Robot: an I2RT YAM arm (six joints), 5 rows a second.
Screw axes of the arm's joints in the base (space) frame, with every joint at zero. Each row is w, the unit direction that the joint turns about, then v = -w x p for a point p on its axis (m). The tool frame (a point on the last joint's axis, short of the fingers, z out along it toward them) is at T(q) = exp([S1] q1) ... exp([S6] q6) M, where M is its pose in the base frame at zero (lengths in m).
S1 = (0, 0, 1, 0.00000, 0.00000, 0.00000)
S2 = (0, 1, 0, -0.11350, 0.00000, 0.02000)
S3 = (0, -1, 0, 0.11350, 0.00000, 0.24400)
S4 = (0, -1, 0, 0.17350, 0.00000, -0.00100)
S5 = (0, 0, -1, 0.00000, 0.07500, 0.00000)
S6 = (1, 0, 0, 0.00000, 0.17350, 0.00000)
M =
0 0 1 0.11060
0 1 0 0.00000
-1 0 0 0.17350
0 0 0 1
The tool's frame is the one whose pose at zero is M.
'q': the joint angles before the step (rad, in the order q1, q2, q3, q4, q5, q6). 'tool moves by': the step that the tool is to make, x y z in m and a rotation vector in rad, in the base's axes. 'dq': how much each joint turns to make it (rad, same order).
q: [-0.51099, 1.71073, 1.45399, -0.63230, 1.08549, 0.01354]
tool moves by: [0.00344, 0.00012, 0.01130, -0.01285, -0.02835, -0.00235]
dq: [0.00496, 0.00646, 0.04805, -0.02441, 0.00267, 0.01565]
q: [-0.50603, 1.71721, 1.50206, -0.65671, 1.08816, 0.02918]
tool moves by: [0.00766, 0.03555, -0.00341, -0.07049, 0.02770, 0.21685]
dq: [0.09537, -0.10721, -0.19648, 0.34754, -0.03892, -0.28688]
